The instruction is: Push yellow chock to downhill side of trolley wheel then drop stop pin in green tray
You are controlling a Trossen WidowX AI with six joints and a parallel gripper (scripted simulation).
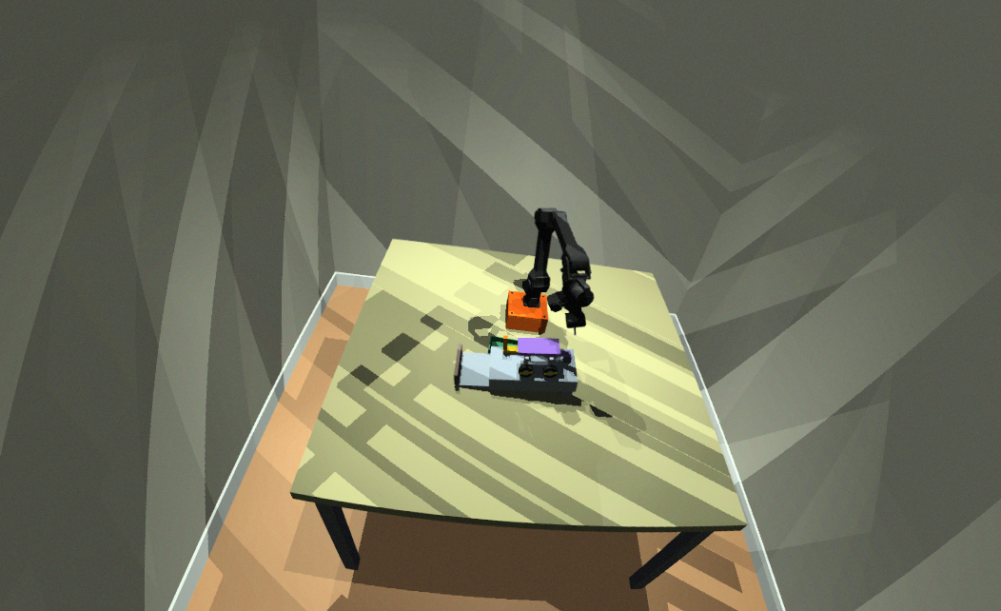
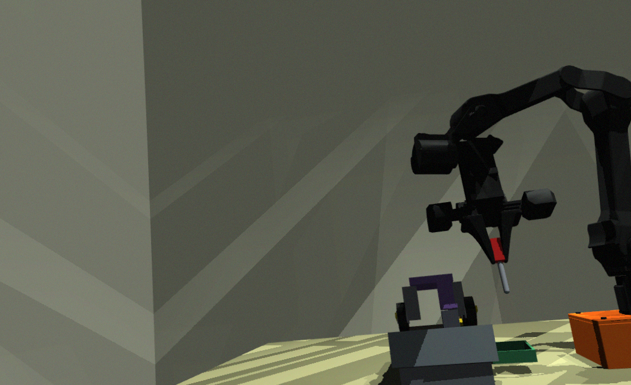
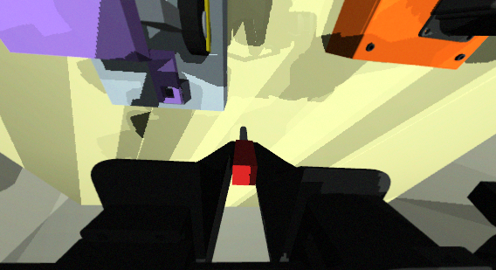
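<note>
My gripper tip is now 200 mm to the left of the yellow chock, 90 mm above it and 50 mm short of it. From my gripper tip the other things lie so: brown end wall 370 mm to the right, 140 mm below, 110 mm ahead; then trolley 120 mm to the right, 100 mm ahead, 60 mm below; then red-headed stop pin right at my gripper tip.
</note>
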